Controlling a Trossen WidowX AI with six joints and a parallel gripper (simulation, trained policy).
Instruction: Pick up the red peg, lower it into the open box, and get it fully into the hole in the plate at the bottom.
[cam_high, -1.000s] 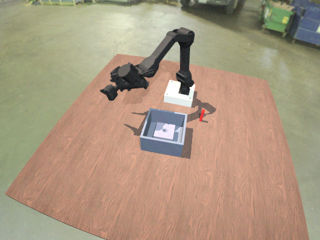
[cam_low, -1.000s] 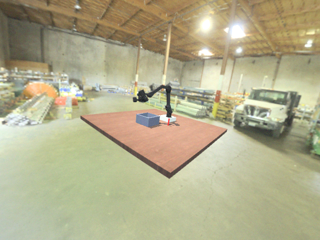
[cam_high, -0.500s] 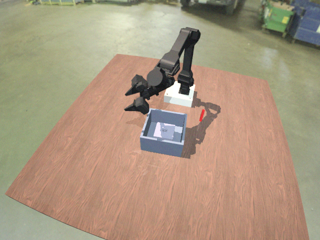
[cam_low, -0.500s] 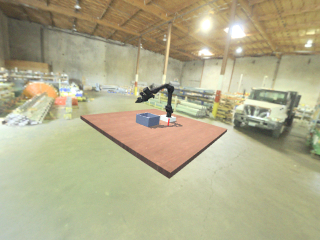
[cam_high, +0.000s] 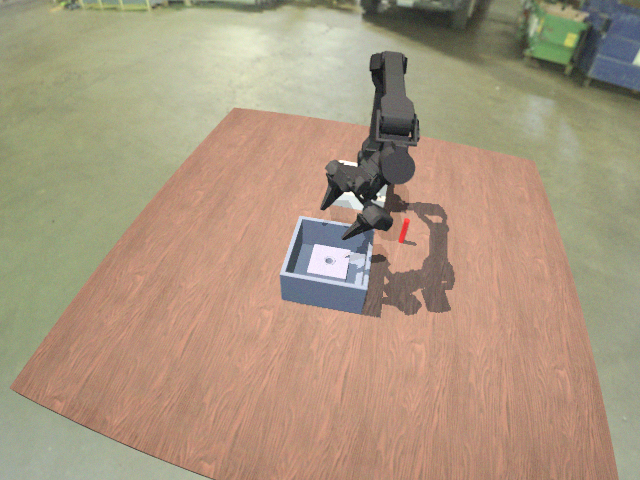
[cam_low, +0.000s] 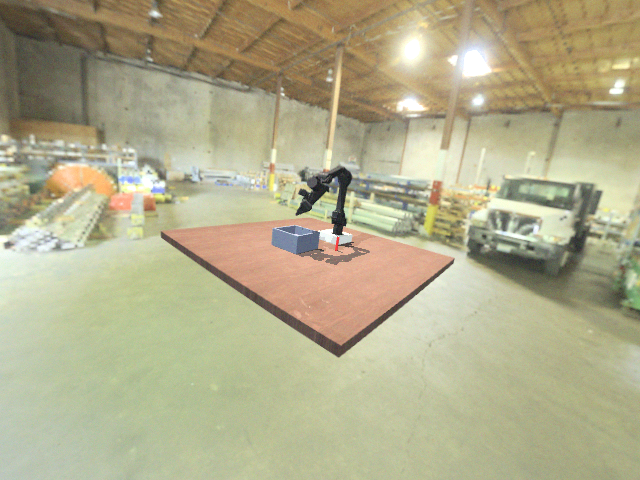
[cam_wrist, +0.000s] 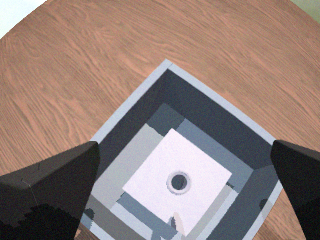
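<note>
The red peg lies 18 cm behind my gripper tip, 17 cm to the left of it and 15 cm below it. Also, from my gripper tip: white plate 15 cm below, 1 cm behind; blue box 17 cm below, 1 cm behind.
</note>
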